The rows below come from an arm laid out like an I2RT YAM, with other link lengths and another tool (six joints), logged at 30 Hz.
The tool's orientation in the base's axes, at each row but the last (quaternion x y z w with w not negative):
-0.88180, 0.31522, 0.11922, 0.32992
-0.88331, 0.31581, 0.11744, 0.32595
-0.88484, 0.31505, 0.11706, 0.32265
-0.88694, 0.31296, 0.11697, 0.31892
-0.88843, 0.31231, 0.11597, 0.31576
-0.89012, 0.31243, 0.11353, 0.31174
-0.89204, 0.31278, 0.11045, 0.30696
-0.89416, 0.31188, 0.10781, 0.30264
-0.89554, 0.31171, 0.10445, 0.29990
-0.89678, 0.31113, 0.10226, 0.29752
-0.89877, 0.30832, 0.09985, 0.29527
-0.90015, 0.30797, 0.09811, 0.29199
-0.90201, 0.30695, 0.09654, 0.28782
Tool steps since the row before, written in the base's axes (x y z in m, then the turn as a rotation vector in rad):
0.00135, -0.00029, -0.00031, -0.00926, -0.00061, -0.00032
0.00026, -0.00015, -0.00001, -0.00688, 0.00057, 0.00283
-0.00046, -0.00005, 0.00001, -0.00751, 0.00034, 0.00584
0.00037, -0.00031, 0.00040, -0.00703, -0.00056, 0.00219
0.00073, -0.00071, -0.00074, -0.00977, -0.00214, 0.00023
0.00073, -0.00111, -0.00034, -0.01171, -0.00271, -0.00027
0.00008, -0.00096, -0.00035, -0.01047, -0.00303, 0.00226
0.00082, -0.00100, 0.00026, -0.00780, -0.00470, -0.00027
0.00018, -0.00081, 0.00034, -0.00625, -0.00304, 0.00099
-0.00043, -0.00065, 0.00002, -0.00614, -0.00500, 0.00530
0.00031, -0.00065, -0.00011, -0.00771, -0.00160, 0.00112
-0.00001, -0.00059, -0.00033, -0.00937, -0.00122, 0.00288
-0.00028, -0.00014, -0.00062, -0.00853, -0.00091, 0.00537
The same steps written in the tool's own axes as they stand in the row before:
0.00131, -0.00053, 0.00004, -0.00673, 0.00639, -0.00014
0.00028, -0.00007, -0.00009, -0.00676, 0.00261, -0.00177
-0.00034, 0.00032, -0.00004, -0.00837, 0.00165, -0.00422
0.00027, -0.00024, -0.00051, -0.00608, 0.00369, -0.00199
0.00121, 0.00033, 0.00012, -0.00666, 0.00732, -0.00145
0.00124, 0.00038, -0.00043, -0.00770, 0.00913, -0.00140
0.00067, 0.00071, -0.00032, -0.00756, 0.00734, -0.00360
0.00103, -0.00001, -0.00082, -0.00368, 0.00791, -0.00261
0.00042, 0.00023, -0.00076, -0.00376, 0.00532, -0.00262
-0.00002, 0.00067, -0.00041, -0.00429, 0.00446, -0.00725
0.00061, 0.00027, -0.00030, -0.00570, 0.00522, -0.00187
0.00040, 0.00054, -0.00008, -0.00783, 0.00517, -0.00308
0.00007, 0.00055, 0.00042, -0.00819, 0.00332, -0.00493

